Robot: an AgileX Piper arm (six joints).
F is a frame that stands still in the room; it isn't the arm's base.
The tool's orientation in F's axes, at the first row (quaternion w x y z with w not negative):
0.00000, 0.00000, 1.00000, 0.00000
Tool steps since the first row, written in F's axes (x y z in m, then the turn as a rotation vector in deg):
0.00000, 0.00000, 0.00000, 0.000, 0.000, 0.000
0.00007, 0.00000, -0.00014, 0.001, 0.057, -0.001
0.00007, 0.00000, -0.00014, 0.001, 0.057, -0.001
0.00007, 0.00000, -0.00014, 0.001, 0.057, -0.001
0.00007, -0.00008, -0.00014, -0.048, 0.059, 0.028
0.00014, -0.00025, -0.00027, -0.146, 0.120, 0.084
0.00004, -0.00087, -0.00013, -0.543, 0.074, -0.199
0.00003, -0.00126, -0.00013, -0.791, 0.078, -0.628
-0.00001, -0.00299, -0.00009, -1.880, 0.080, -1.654
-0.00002, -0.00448, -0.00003, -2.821, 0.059, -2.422
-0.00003, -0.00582, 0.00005, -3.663, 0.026, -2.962
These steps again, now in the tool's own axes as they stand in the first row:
0.00000, 0.00000, 0.00000, 0.000, 0.000, 0.000
-0.00007, 0.00000, 0.00014, -0.001, 0.057, 0.001
-0.00007, 0.00000, 0.00014, -0.001, 0.057, 0.001
-0.00007, 0.00000, 0.00014, -0.001, 0.057, 0.001
-0.00007, -0.00008, 0.00014, 0.048, 0.059, -0.028
-0.00014, -0.00025, 0.00027, 0.146, 0.120, -0.084
-0.00004, -0.00087, 0.00013, 0.543, 0.074, 0.199
-0.00003, -0.00126, 0.00013, 0.791, 0.078, 0.628
0.00001, -0.00299, 0.00009, 1.880, 0.080, 1.654
0.00002, -0.00448, 0.00003, 2.821, 0.059, 2.422
0.00003, -0.00582, -0.00005, 3.663, 0.026, 2.962

